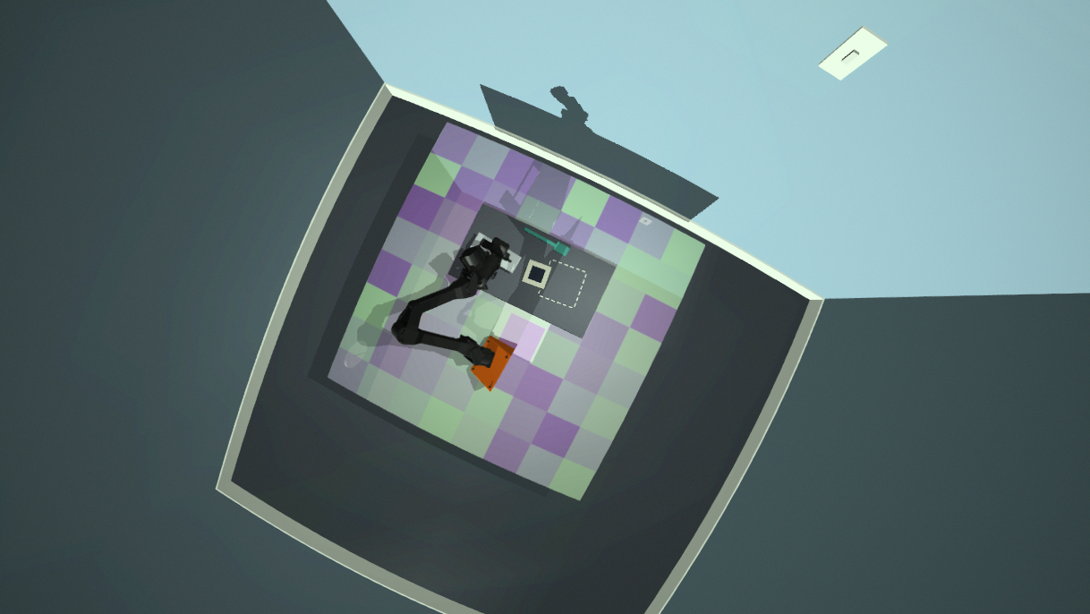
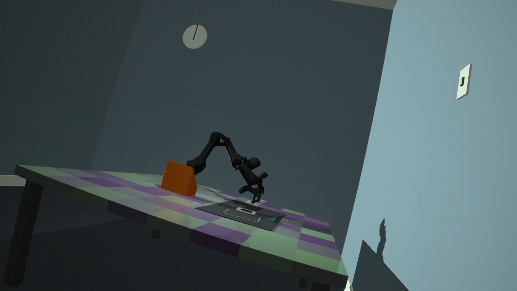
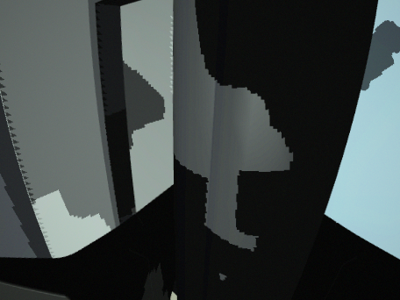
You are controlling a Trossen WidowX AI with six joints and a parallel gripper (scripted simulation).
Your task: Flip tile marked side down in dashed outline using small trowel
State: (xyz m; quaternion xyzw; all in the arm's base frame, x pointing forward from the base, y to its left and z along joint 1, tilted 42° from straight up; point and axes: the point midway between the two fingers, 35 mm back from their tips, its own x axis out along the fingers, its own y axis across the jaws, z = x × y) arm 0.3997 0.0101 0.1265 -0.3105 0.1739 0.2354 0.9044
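My gripper tip is 5 cm past the cream tile, 16 cm to the left of it and 8 cm above it. Also, from my gripper tip: teal tool (10 cm ahead, 17 cm to the right, 9 cm below); trowel (3 cm behind, 1 cm below).
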